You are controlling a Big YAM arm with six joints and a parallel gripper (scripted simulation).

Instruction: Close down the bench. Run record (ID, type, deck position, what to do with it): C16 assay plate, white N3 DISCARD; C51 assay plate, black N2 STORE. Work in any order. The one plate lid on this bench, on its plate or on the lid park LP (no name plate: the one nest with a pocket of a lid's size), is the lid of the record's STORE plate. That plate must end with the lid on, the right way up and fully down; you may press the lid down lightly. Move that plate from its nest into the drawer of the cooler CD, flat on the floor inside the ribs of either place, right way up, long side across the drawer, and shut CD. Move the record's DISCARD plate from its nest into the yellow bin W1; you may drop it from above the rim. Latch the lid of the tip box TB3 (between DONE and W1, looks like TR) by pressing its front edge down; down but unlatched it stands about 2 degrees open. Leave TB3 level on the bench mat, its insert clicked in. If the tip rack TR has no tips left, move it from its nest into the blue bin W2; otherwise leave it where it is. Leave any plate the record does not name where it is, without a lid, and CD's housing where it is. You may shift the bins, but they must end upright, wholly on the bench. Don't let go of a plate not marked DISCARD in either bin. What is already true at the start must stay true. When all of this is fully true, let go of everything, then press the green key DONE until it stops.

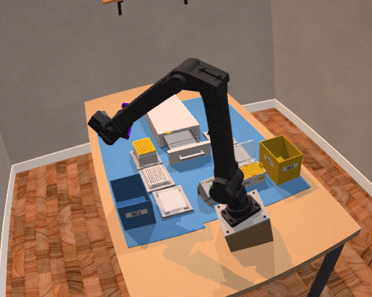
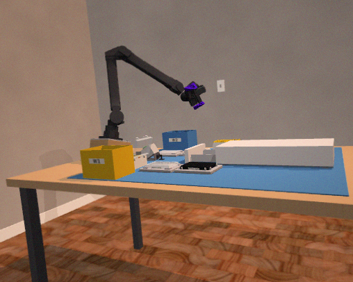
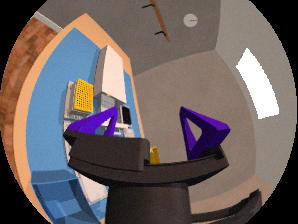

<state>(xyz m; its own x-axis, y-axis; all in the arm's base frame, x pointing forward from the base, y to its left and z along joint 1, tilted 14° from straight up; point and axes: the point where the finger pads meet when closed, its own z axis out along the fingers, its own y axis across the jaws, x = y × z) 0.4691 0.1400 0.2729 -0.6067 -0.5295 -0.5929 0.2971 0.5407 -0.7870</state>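
Now: hand 160 mm past the tip box lid, 390 mm to the left of it and 220 mm above it. The rest, counted from my hand: tip rack TR (150 mm ahead, 60 mm to the right, 270 mm below); name plate N1 (80 mm ahead, 50 mm to the right, 310 mm below); white assay plate (20 mm behind, 50 mm to the right, 300 mm below).
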